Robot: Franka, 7 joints.
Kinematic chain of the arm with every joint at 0, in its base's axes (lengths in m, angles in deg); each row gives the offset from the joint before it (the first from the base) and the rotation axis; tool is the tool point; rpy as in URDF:
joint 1: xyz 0 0 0.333 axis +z
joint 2: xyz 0 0 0 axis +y
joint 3: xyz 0 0 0.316 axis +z
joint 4: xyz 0.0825 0 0 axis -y
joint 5: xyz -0.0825 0 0.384 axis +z
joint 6: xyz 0 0 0 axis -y
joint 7: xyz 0.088 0 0 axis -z
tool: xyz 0 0 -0.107 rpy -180 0 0
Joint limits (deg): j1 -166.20..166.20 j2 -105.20..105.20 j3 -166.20..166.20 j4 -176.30..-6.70 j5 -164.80..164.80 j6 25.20..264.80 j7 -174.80..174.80
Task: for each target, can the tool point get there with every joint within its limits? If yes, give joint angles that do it. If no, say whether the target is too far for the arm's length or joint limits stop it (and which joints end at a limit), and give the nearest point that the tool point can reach.
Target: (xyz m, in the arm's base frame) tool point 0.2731 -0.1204 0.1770
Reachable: yes | joints -109.33 67.19 55.36 -139.64 19.49 70.79 82.77
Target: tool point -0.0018 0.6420 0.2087
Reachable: yes | joints 60.64 39.13 36.84 -107.82 70.83 164.78 76.26
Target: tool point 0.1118 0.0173 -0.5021
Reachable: no: joint limits stop it (at a limit: joint 2) | nearest point 0.1512 0.0234 -0.3445 | short by 0.163 m
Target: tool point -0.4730 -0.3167 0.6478
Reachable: yes | joints -89.73 46.56 -93.94 -64.52 8.56 60.95 108.24
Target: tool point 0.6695 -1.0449 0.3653
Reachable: no: too far | nearest point 0.4627 -0.7221 0.3553 | short by 0.384 m
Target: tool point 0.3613 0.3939 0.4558
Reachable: yes | joints -48.28 -38.65 80.71 -113.01 33.03 97.58 -89.01
